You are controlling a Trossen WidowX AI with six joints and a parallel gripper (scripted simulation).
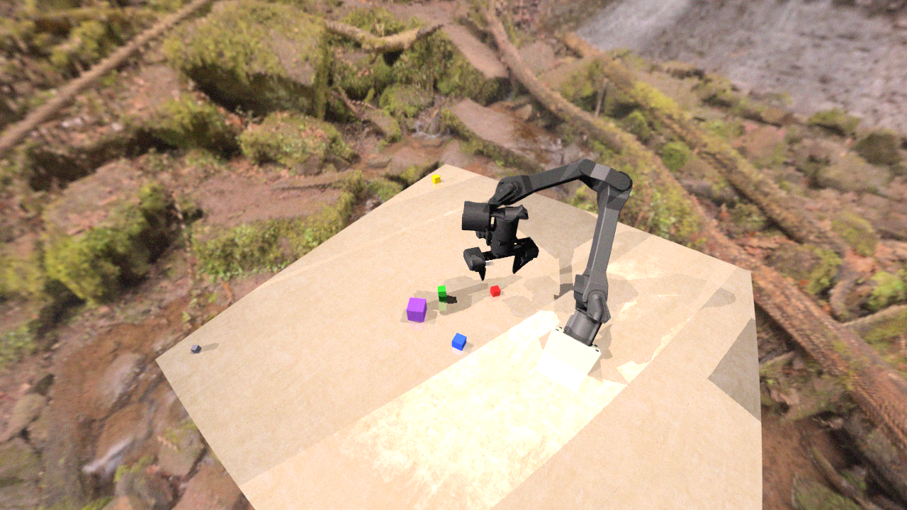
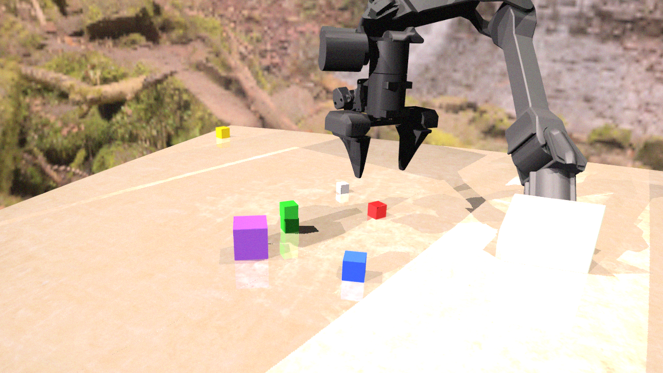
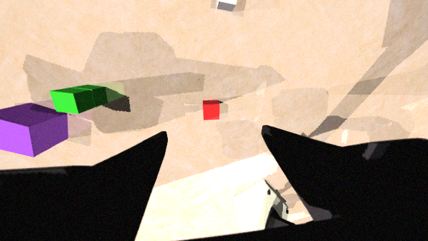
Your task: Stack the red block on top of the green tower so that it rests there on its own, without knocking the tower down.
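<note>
My gripper tip is now 6 cm above the red block. Round my gripper tip: blue cube (3 cm behind, 19 cm to the left, 6 cm below); then purple cube (11 cm ahead, 20 cm to the left, 5 cm below); then white cube (10 cm ahead, 8 cm to the right, 6 cm below).
</note>
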